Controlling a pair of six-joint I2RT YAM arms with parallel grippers.
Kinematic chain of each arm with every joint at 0, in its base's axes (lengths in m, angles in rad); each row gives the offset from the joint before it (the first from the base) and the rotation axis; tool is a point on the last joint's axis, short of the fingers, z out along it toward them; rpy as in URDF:
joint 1: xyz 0 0 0.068 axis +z
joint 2: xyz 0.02 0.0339 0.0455 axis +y
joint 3: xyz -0.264 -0.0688 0 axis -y
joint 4: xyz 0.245 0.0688 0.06 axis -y
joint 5: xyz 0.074 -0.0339 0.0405 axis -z
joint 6: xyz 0.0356 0 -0.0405 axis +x
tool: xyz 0 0 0 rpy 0 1.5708 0
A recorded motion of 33 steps. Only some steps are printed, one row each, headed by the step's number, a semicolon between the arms.
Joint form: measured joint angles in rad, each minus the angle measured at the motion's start. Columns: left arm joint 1, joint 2, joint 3, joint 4, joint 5, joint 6; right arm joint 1, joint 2, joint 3, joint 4, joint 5, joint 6.
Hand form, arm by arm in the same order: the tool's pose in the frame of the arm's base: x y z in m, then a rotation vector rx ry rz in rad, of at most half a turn. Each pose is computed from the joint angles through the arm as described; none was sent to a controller.
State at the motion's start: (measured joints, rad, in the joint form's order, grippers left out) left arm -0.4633 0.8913 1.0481 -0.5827 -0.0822 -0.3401; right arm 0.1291 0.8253 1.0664 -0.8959 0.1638 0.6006
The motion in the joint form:
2: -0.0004 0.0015 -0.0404 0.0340 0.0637 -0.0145; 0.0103 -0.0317 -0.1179 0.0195 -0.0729 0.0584
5: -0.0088 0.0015 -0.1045 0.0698 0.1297 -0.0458; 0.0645 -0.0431 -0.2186 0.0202 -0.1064 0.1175
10: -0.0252 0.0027 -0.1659 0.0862 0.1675 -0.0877; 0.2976 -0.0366 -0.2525 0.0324 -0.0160 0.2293
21: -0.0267 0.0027 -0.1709 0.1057 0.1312 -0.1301; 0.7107 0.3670 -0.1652 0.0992 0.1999 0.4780
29: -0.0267 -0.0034 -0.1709 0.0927 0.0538 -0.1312; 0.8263 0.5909 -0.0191 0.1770 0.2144 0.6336
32: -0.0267 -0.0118 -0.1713 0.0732 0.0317 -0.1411; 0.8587 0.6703 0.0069 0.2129 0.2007 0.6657
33: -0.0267 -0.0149 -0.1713 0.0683 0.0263 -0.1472; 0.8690 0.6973 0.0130 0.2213 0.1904 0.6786
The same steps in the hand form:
2: 0.1706 -0.0846 0.3607 0.0992 2.0382 -0.5013; 0.1488 0.0176 0.3265 0.6387 2.2181 0.3089
5: 0.1721 -0.0898 0.3426 0.1203 2.0796 -0.5814; 0.1464 0.0266 0.2962 0.6515 2.3205 0.3621
10: 0.1716 -0.0947 0.3231 0.1187 2.1391 -0.6386; 0.1391 0.0575 0.2857 0.5556 2.3728 0.4033
21: 0.1731 -0.0943 0.3233 0.0522 2.1264 -0.6330; 0.1591 0.1584 0.2510 0.4204 2.5300 0.2462
29: 0.1727 -0.0910 0.3231 0.0020 2.1195 -0.5541; 0.1719 0.2204 0.2471 0.4771 2.5285 0.3373
32: 0.1706 -0.0889 0.3225 -0.0221 2.1274 -0.5333; 0.1738 0.2404 0.2352 0.4727 2.5556 0.3504
33: 0.1698 -0.0883 0.3226 -0.0319 2.1285 -0.5307; 0.1737 0.2466 0.2298 0.4729 2.5728 0.3510

